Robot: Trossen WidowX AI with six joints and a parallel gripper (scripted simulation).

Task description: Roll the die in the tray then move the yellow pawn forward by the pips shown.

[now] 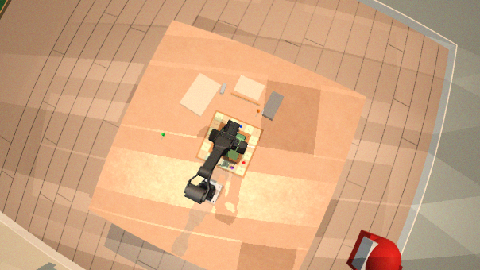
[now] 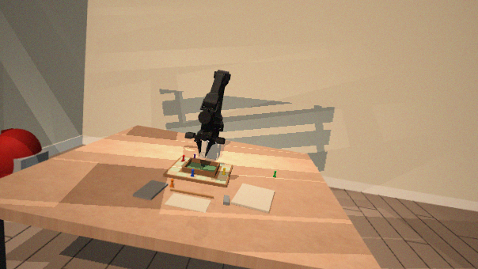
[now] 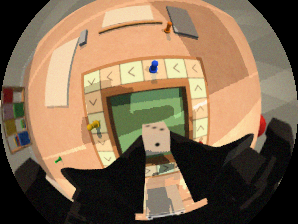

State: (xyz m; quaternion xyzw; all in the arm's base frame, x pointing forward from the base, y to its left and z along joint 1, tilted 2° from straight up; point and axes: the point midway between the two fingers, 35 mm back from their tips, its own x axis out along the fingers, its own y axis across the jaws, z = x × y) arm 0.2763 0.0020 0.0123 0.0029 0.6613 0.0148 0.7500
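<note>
Right now the yellow pawn is 10 mm ahead of my gripper tip, 110 mm to the left of it and 60 mm below it. The rest, counted from my gripper tip: white die (right at my gripper tip); then blue pawn (100 mm ahead, 20 mm to the right, 60 mm below); then green tray (10 mm behind, 80 mm below).
</note>
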